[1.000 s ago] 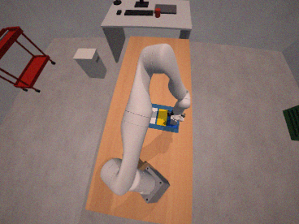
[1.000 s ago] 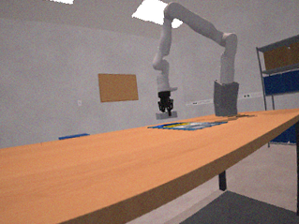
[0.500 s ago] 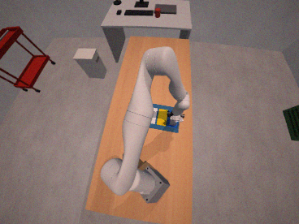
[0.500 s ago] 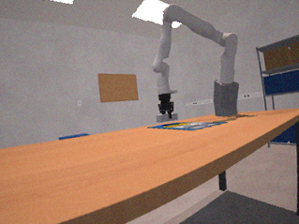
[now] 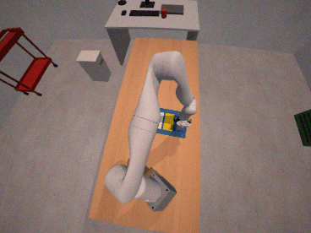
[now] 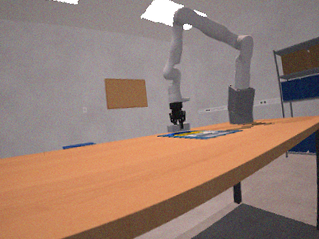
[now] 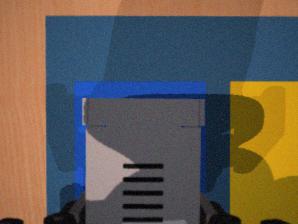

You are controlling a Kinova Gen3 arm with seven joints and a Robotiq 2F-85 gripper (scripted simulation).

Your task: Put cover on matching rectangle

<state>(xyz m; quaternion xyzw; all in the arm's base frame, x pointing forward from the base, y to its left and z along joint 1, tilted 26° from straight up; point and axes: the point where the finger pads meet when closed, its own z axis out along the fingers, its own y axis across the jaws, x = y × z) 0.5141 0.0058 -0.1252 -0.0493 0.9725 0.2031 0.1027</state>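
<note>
The cover lies 1 cm below my hand. Round my hand: dark blue mat (2 cm ahead, 15 cm to the left, 4 cm below).
</note>
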